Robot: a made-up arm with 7 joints. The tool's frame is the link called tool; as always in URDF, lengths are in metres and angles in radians.
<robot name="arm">
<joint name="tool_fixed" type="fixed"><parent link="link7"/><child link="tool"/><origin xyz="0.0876 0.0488 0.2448" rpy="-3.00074 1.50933 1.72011"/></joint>
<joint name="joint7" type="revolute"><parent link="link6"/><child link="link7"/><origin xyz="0.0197 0.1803 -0.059" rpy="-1.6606 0.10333 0.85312"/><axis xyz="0 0 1"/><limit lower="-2.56" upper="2.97"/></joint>
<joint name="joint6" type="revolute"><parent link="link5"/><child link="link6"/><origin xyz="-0.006 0.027 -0.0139" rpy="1.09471 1.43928 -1.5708"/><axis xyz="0 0 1"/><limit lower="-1.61" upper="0.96"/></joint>
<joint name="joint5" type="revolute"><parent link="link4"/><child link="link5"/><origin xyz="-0.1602 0.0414 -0.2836" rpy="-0.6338 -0.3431 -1.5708"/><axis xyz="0 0 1"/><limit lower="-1.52" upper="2.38"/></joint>
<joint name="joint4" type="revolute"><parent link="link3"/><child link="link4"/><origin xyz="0.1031 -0.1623 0.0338" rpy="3.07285 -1.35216 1.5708"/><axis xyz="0 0 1"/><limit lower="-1.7" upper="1.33"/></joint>
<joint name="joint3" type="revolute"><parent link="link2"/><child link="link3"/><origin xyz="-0.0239 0.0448 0.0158" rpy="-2.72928 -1.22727 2.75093"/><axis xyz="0 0 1"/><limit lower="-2.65" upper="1.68"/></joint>
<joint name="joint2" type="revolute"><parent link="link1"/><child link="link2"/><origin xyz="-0.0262 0.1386 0.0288" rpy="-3.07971 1.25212 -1.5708"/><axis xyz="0 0 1"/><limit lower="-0.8" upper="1.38"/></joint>
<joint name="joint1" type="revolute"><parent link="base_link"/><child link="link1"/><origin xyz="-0.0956 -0.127 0.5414" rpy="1.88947 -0.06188 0.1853"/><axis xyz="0 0 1"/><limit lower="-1.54" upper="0.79"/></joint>
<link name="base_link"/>
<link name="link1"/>
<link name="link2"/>
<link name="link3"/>
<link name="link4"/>
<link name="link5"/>
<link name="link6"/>
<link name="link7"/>
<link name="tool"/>
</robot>
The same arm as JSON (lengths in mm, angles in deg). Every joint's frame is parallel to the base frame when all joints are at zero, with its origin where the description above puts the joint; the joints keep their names.
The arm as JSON. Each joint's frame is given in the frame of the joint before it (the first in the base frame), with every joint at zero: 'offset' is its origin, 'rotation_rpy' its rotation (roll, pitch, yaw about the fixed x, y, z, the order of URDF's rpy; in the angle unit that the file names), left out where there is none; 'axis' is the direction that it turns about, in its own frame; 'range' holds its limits. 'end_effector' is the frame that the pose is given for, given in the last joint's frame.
{"length_unit": "mm", "angle_unit": "deg", "chain": [{"id": "joint1", "offset": [-95.6, -127.0, 541.4], "axis": [0.194005, -0.929825, -0.312709], "range": [-88.24, 45.26]}, {"id": "joint2", "offset": [-20.1, -75.8, 120.7], "axis": [0.0, 0.0, 1.0], "range": [-45.84, 79.07]}, {"id": "joint3", "offset": [-39.6, -31.7, 15.8], "axis": [0.21639, -0.926256, -0.308585], "range": [-151.83, 96.26]}, {"id": "joint4", "offset": [158.3, -35.7, 108.6], "axis": [-1.0, 0.0, 0.0], "range": [-97.4, 76.2]}, {"id": "joint5", "offset": [283.6, 137.5, 92.0], "axis": [-0.758822, -0.648519, 0.060102], "range": [-87.09, 136.36]}, {"id": "joint6", "offset": [27.6, -11.6, -7.8], "axis": [0.0, 0.0, 1.0], "range": [-92.25, 55.0]}, {"id": "joint7", "offset": [-119.0, 136.9, -59.0], "axis": [-0.98934, -0.115105, -0.089204], "range": [-146.68, 170.17]}], "end_effector": {"offset": [-246.6, 53.9, -79.2], "rotation_rpy": [-6.38, -1.71, 5.76]}}
